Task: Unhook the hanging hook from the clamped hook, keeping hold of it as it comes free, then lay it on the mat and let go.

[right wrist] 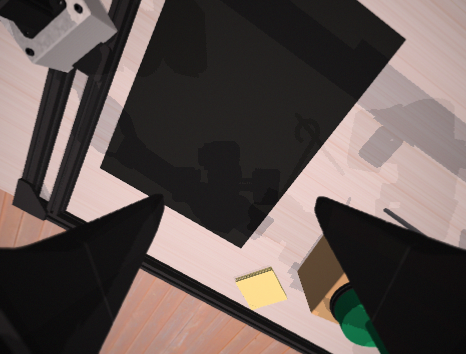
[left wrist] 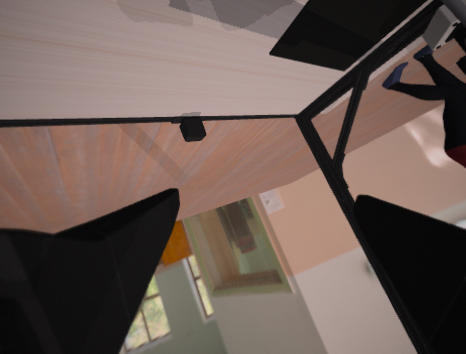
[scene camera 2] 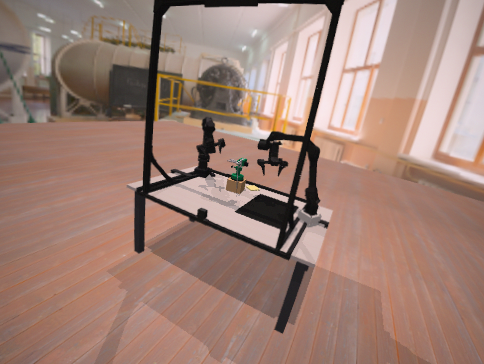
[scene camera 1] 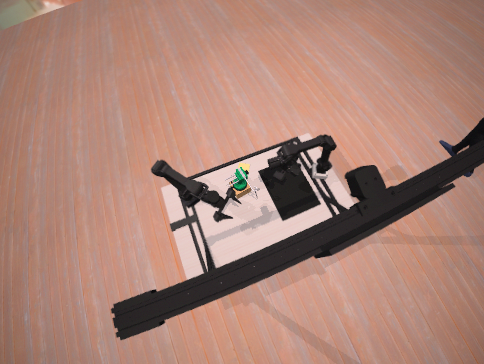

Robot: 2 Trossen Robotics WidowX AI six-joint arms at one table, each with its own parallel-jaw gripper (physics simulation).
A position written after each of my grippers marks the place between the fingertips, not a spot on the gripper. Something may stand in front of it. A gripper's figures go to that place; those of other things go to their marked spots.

Labels:
My right gripper [right wrist: 240, 202] is 0.11 m from the lens. A black mat [right wrist: 225, 112] is 0.30 m from the lens. A tan block [right wrist: 321, 275]: 0.37 m from the lens. The marked spots on the black mat and the tan block are 0.31 m apart.

